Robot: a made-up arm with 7 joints.
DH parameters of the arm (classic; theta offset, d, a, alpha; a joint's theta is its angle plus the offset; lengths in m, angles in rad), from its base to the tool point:
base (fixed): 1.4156 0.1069 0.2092 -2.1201
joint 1: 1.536 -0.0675 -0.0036 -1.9
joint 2: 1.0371 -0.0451 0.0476 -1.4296
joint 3: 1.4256 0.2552 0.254 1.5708
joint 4: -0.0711 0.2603 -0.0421 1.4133
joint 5: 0 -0.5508 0.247 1.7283
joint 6: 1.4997 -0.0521 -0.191 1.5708
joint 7: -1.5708 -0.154 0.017 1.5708
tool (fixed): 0 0.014 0 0
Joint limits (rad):
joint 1: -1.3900..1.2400
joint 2: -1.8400..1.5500
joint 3: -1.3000..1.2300
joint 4: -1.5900..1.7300
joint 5: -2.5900..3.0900
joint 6: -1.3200..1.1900
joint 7: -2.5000..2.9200
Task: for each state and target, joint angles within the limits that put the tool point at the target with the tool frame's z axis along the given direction. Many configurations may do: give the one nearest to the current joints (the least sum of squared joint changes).
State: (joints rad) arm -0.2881 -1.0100 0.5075 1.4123 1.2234 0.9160 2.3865
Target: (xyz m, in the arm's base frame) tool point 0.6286 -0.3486 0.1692 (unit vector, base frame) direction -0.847 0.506 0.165
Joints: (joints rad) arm 0.0421 -0.7676 0.0392 1.2065 1.9967 1.1824 2.4822
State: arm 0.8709 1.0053 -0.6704 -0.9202 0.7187 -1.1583 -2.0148
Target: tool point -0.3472 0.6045 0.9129 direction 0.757 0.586 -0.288
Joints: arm 0.3239 1.3046 -0.9372 -0.7423 0.7608 -0.7980 -2.0654
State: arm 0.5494 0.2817 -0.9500 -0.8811 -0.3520 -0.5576 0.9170
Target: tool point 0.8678 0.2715 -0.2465 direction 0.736 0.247 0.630
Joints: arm 0.7247 -0.7216 -0.4000 -1.2927 0.3524 -1.2616 0.2892
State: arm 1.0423 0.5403 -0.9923 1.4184 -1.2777 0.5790 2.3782
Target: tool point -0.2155 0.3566 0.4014 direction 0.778 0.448 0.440
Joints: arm 1.0800 0.2192 -1.0871 1.7300 -1.3685 -0.1125 2.2665
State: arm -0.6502 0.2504 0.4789 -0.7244 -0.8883 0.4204 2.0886
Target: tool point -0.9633 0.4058 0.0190 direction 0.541 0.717 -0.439
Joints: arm -0.0432 0.9486 1.1167 -0.6870 -1.2977 0.5712 2.0005
